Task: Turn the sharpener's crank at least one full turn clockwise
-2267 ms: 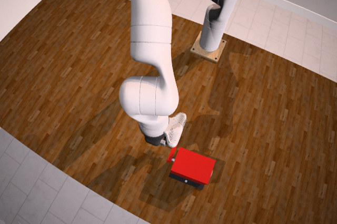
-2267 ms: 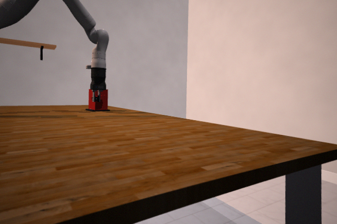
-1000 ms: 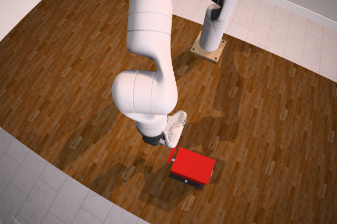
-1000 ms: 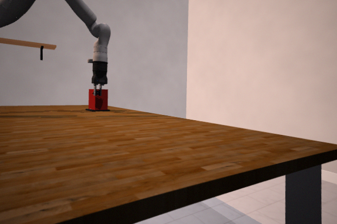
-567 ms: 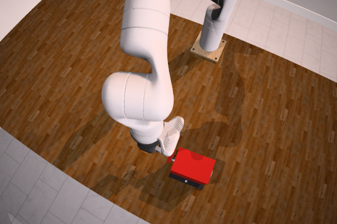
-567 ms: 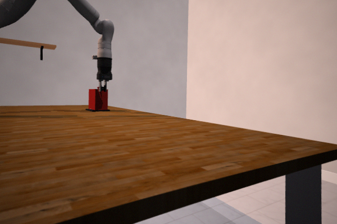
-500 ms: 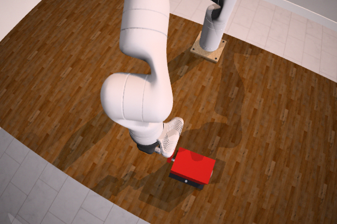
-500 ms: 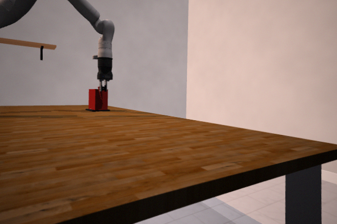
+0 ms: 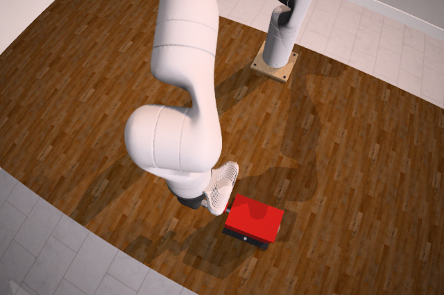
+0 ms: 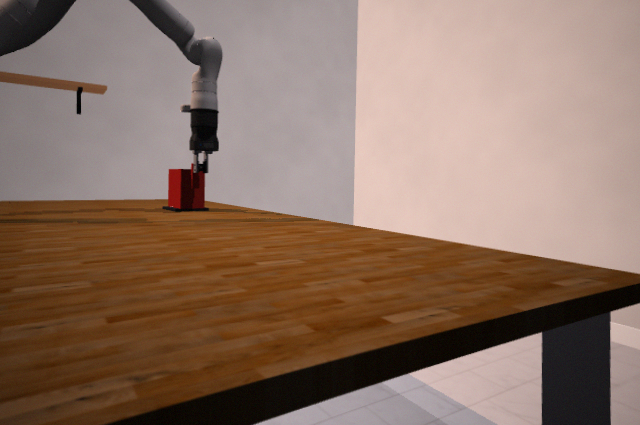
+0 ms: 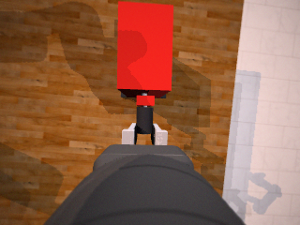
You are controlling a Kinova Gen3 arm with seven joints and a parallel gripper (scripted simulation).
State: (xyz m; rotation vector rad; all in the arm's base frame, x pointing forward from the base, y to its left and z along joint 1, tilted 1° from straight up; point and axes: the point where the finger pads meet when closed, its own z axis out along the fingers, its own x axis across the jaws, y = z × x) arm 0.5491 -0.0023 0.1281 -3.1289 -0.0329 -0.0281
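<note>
Now: the crank 20 mm to the left of my hand and 10 mm below it.
</note>
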